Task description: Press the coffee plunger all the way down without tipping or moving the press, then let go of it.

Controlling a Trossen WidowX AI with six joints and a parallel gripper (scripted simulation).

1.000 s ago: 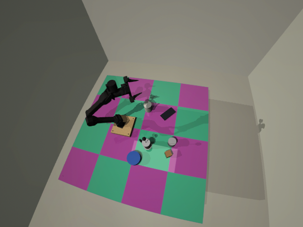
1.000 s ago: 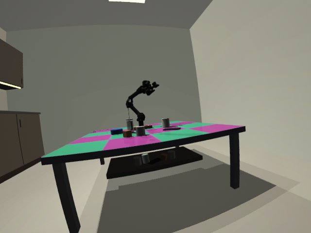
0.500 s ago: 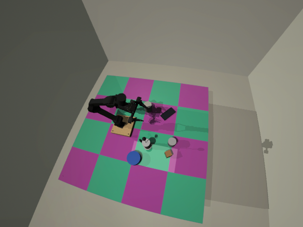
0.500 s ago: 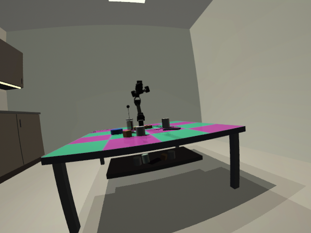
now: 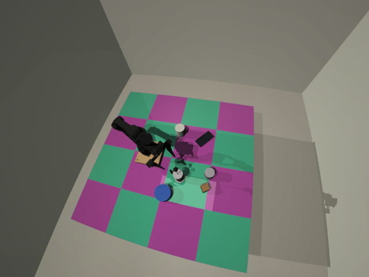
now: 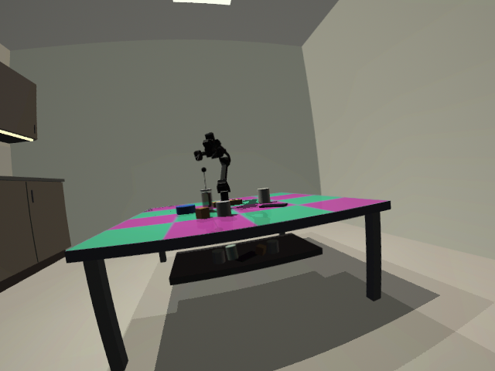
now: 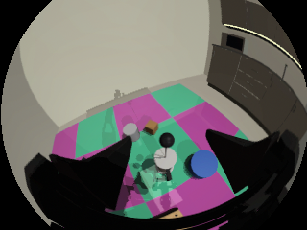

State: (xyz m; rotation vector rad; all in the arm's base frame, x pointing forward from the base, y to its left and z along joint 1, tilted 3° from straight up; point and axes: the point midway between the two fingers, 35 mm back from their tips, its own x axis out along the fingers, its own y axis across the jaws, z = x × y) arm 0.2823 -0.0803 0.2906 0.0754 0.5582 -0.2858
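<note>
Right now my gripper tip is 190 mm above the coffee press, 10 mm to the left of it and 10 mm short of it. From my gripper tip the other things lie so: white-topped cylinder 350 mm to the left, 270 mm below, 110 mm behind; blue disc 290 mm below, 160 mm to the right, 40 mm behind.
</note>
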